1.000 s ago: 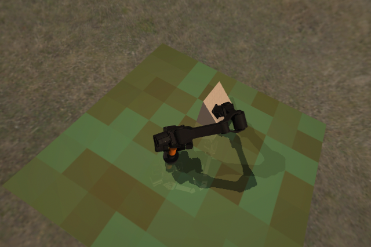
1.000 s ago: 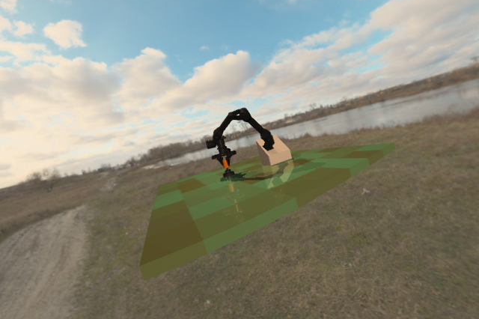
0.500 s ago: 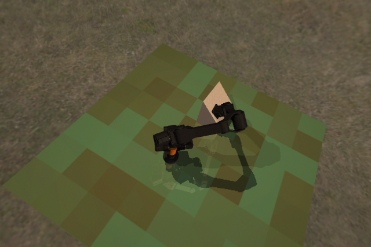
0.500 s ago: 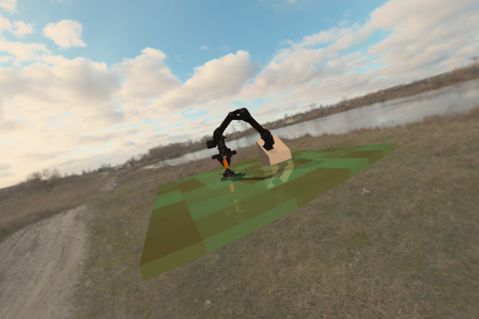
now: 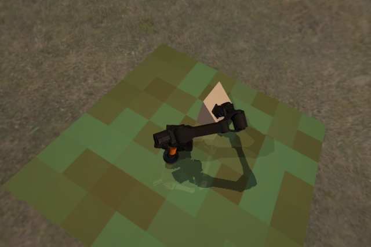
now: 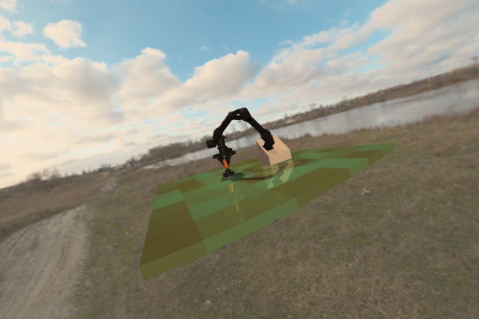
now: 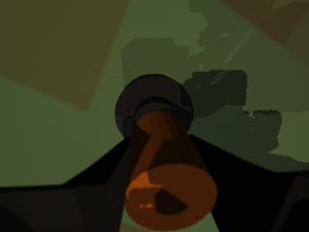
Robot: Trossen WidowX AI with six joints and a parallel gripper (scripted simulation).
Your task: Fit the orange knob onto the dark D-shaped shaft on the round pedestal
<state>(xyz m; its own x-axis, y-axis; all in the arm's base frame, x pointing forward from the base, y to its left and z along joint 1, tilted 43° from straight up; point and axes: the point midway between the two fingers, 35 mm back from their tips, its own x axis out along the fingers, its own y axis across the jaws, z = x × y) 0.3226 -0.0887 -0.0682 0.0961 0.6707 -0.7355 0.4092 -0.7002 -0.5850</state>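
Now: gripper tip 2 cm below the orange knob. From my gripper tip the other things lie so: dark round pedestal 4 cm below.
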